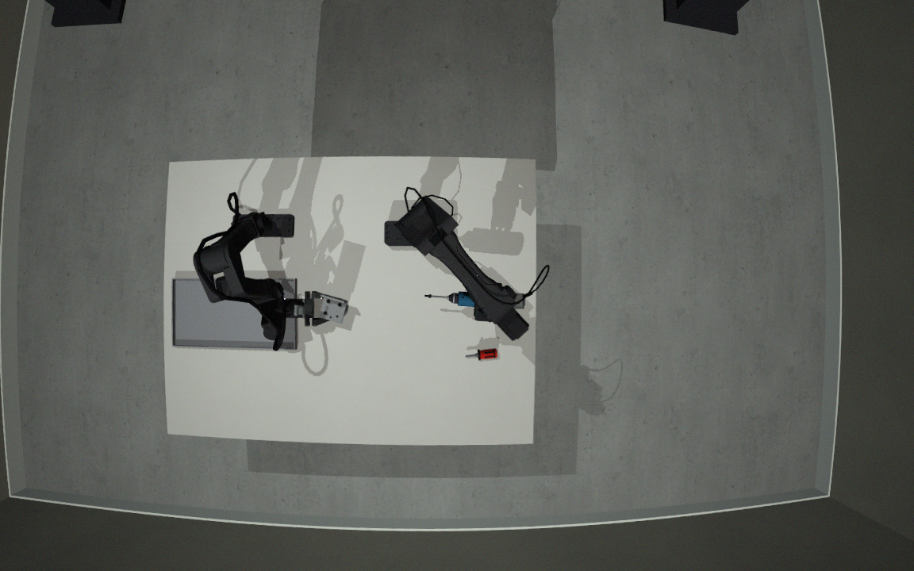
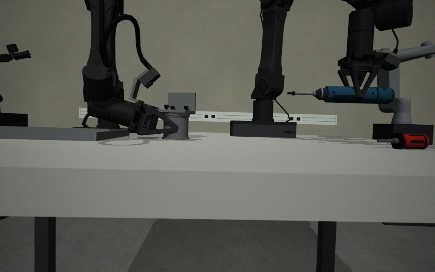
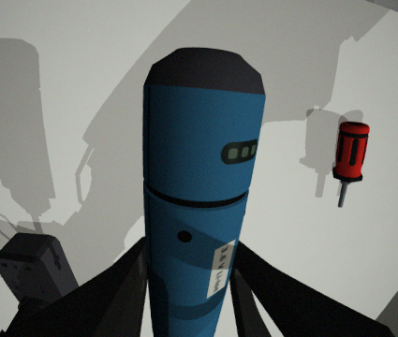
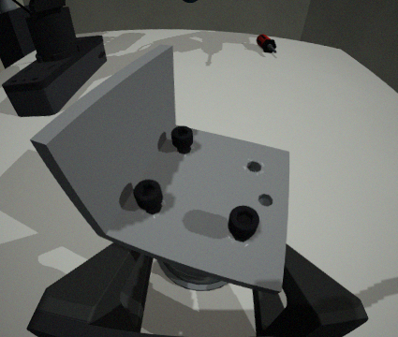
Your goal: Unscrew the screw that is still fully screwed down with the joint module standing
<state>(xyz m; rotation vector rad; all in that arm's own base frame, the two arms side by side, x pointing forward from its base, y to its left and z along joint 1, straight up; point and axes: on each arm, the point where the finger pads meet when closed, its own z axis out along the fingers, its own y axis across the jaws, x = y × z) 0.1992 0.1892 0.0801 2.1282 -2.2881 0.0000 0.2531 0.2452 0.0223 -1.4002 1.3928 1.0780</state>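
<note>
Right now the joint module is right at my right hand. Also, from my right hand: flat grey plate: 40 mm ahead, 340 mm to the right, 20 mm below; grey l-shaped bracket: 50 mm above; screwdriver bit: 60 mm behind, 300 mm to the left, 90 mm above.
</note>
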